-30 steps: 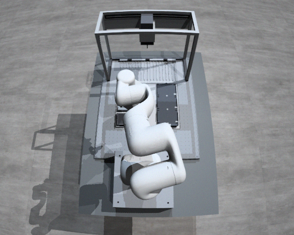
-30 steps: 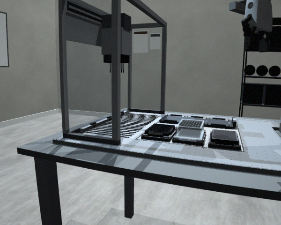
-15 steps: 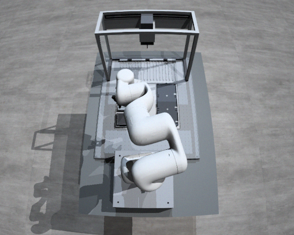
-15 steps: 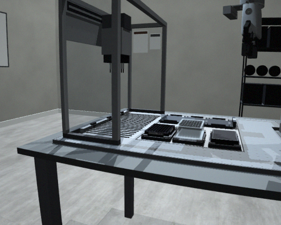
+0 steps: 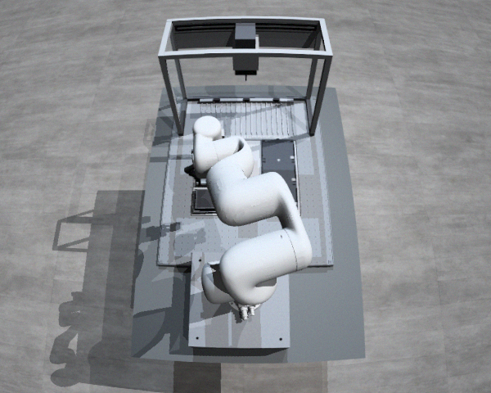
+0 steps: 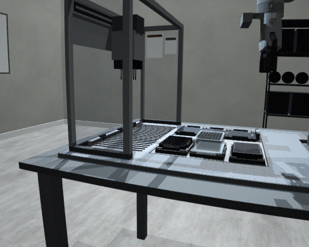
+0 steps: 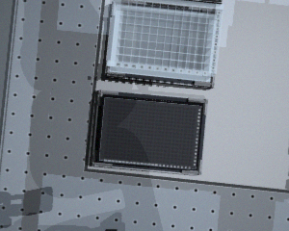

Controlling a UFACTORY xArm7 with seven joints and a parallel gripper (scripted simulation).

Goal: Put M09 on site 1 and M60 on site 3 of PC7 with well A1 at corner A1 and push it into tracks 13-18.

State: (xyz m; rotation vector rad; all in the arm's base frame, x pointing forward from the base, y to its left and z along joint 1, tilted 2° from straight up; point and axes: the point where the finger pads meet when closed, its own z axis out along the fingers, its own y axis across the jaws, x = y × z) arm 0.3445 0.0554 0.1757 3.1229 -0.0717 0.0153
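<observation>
Now: the nest S1 26 cm below my hand, 5 cm ahead of it and 2 cm to the left of it. From my hand the other things lie so: deep-well block M09: 23 cm below, 16 cm ahead; then nest S2: 26 cm below, 16 cm ahead; then plate carrier PC7: 25 cm to the right, 25 cm below, 13 cm ahead.
</observation>
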